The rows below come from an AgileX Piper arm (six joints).
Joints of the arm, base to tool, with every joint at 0 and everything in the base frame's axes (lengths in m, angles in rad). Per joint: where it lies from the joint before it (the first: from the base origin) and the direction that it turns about. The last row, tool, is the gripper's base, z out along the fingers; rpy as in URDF.
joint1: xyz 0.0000 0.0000 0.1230 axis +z
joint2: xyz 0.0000 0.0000 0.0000 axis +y
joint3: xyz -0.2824 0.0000 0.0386 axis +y
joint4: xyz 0.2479 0.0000 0.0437 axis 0.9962 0 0.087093
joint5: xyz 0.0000 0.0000 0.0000 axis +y
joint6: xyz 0.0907 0.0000 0.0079 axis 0.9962 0 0.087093
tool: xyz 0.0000 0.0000 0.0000 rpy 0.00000 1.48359 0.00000
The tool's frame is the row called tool.
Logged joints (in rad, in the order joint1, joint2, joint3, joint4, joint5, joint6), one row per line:
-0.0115 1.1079 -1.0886 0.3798 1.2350 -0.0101
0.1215 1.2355 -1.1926 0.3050 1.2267 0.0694
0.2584 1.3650 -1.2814 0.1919 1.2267 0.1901
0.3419 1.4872 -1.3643 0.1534 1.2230 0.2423
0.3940 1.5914 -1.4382 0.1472 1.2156 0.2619
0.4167 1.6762 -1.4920 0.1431 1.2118 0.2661
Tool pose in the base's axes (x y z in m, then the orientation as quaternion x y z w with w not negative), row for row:
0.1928 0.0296 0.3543 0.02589 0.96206 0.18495 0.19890
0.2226 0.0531 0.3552 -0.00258 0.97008 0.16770 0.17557
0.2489 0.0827 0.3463 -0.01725 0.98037 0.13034 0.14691
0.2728 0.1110 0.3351 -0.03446 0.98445 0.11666 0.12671
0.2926 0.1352 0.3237 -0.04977 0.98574 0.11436 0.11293
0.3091 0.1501 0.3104 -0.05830 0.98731 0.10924 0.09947
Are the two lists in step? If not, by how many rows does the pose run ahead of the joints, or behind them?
They are in step.
